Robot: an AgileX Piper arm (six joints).
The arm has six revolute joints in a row. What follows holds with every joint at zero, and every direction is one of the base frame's.
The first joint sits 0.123 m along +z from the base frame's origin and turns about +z.
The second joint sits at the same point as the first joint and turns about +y.
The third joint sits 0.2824 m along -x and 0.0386 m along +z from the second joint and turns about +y.
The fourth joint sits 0.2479 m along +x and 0.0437 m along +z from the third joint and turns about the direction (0.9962, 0, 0.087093).
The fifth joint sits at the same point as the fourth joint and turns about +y.
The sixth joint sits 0.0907 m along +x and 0.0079 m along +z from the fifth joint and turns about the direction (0.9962, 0, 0.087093).
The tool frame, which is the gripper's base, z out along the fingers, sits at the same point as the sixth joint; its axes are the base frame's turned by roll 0, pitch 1.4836 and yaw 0 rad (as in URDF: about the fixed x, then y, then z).
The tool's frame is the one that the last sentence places.
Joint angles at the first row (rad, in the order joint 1, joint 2, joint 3, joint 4, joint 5, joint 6):
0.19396, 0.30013, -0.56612, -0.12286, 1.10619, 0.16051
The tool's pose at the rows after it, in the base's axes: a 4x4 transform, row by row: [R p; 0 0 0 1], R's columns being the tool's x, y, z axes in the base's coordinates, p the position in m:
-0.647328 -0.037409 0.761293 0.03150; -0.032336 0.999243 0.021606 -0.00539; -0.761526 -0.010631 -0.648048 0.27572; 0 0 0 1
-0.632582 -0.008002 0.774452 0.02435; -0.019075 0.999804 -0.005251 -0.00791; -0.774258 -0.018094 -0.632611 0.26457; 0 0 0 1
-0.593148 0.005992 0.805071 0.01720; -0.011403 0.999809 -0.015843 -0.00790; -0.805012 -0.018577 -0.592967 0.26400; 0 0 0 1
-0.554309 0.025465 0.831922 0.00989; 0.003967 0.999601 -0.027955 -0.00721; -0.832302 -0.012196 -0.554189 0.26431; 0 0 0 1
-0.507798 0.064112 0.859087 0.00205; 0.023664 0.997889 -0.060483 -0.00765; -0.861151 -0.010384 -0.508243 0.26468; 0 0 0 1
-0.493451 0.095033 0.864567 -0.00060; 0.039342 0.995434 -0.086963 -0.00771; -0.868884 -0.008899 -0.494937 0.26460; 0 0 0 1
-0.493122 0.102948 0.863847 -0.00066; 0.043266 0.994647 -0.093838 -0.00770; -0.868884 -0.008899 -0.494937 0.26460; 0 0 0 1
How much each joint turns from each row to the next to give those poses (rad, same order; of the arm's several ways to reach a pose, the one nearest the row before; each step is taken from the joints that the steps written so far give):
-0.00184, -0.06519, 0.06019, -0.01884, -0.03210, 0.00007
-0.03253, -0.06353, 0.04354, -0.00468, 0.00034, -0.00801
-0.04501, -0.05315, 0.00646, 0.02300, -0.00727, -0.03595
-0.04388, -0.04988, 0.00076, 0.02421, -0.00119, -0.02525
-0.04258, -0.05360, 0.00001, 0.00229, -0.00113, -0.00623
-0.03075, -0.01664, -0.00002, -0.00002, 0.00120, 0.00002
-0.00802, 0.00001, 0.00001, 0.00006, -0.00001, -0.00006

